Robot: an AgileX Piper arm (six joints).
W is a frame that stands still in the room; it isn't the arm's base.
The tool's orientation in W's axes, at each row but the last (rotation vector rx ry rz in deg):
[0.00, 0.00, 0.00]
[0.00, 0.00, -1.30]
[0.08, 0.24, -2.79]
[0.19, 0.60, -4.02]
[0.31, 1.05, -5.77]
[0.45, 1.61, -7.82]
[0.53, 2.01, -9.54]
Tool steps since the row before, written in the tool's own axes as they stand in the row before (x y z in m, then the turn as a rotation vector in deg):
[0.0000, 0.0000, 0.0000, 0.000, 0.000, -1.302]
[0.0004, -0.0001, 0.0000, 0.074, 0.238, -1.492]
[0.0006, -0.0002, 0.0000, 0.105, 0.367, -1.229]
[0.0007, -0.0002, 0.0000, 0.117, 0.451, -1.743]
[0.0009, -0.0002, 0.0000, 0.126, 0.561, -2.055]
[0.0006, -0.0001, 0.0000, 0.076, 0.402, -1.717]
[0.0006, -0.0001, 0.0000, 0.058, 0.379, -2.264]
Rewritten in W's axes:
[0.0000, 0.0000, 0.0000, 0.000, 0.000, -1.302]
[0.0004, -0.0001, 0.0000, 0.079, 0.236, -1.492]
[0.0006, -0.0002, 0.0000, 0.118, 0.363, -1.229]
[0.0007, -0.0002, 0.0000, 0.130, 0.448, -1.743]
[0.0009, -0.0003, 0.0000, 0.145, 0.558, -2.054]
[0.0006, -0.0002, 0.0000, 0.083, 0.405, -1.716]
[0.0006, -0.0002, 0.0000, 0.043, 0.392, -2.262]

